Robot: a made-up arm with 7 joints. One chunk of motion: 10 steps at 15 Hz.
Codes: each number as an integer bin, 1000 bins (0 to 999) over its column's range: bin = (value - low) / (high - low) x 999, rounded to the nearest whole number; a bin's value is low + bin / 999 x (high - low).
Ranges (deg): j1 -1.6..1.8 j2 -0.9..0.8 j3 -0.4..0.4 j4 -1..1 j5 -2.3..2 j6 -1.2..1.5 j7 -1.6..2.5
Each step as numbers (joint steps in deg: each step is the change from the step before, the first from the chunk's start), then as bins.
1 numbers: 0.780 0.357 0.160 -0.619 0.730 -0.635 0.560
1 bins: 699 739 699 190 704 209 526
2 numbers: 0.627 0.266 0.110 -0.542 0.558 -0.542 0.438
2 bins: 654 685 637 229 664 243 497
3 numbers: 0.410 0.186 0.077 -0.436 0.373 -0.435 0.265
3 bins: 591 638 596 282 621 283 454
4 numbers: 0.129 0.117 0.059 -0.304 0.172 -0.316 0.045
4 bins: 508 598 573 348 574 327 401
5 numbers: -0.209 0.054 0.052 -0.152 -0.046 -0.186 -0.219
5 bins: 409 561 564 424 524 375 336
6 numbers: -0.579 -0.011 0.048 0.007 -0.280 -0.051 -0.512
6 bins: 300 522 559 503 469 425 265
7 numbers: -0.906 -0.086 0.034 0.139 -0.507 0.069 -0.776
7 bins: 204 478 542 569 417 470 201
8 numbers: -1.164 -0.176 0.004 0.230 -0.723 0.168 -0.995
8 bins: 128 425 504 614 366 506 147
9 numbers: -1.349 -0.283 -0.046 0.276 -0.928 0.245 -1.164
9 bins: 74 363 442 637 319 535 106
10 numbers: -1.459 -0.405 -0.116 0.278 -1.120 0.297 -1.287
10 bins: 41 291 355 638 274 554 76
